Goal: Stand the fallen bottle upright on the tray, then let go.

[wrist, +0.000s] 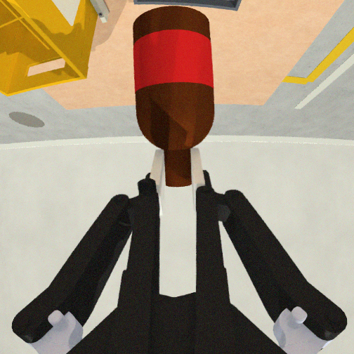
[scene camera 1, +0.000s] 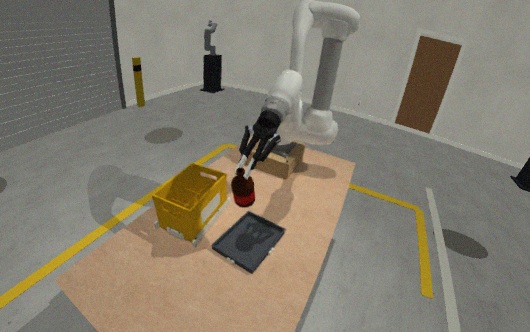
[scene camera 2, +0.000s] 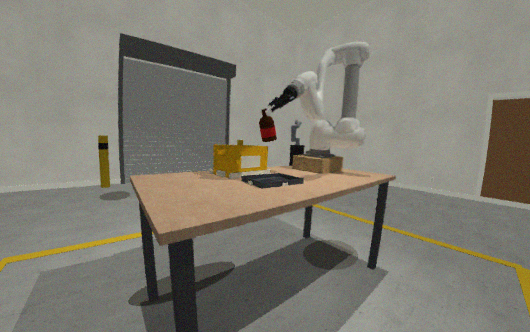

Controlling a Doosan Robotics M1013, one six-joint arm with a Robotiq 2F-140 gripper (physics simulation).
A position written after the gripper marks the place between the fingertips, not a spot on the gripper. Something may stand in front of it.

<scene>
In view: the gripper [scene camera 1: 240, 176] and a brown bottle [wrist: 172, 66].
The gripper also shows in the wrist view [wrist: 177, 160].
</scene>
